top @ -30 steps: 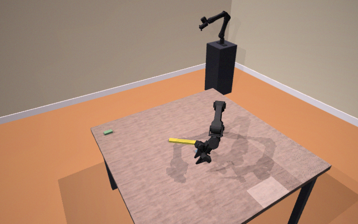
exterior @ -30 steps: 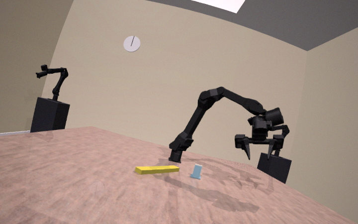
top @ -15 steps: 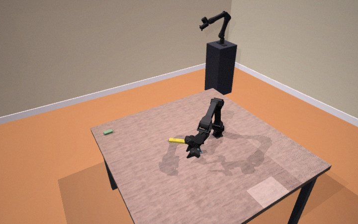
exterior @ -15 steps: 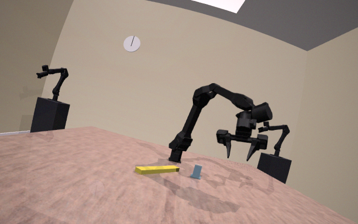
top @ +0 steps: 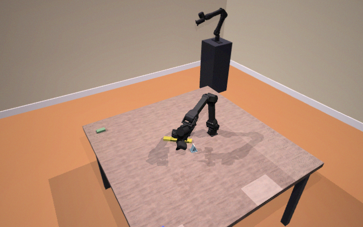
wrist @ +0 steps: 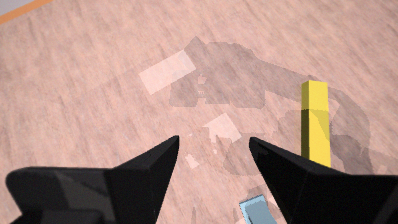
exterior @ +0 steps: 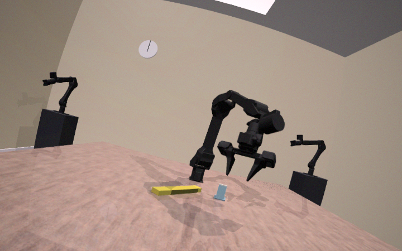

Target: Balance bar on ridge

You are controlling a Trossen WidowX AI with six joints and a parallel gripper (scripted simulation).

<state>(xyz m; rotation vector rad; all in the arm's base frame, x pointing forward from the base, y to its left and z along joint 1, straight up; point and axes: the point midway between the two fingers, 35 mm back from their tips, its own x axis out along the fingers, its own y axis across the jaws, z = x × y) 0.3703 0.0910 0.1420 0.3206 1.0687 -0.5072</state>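
Now: the bar 16 cm to the right of my gripper tip, 10 cm below it and 10 cm behind it. From my gripper tip the other things lie so: green block (58 cm to the right, 36 cm ahead, 10 cm below).
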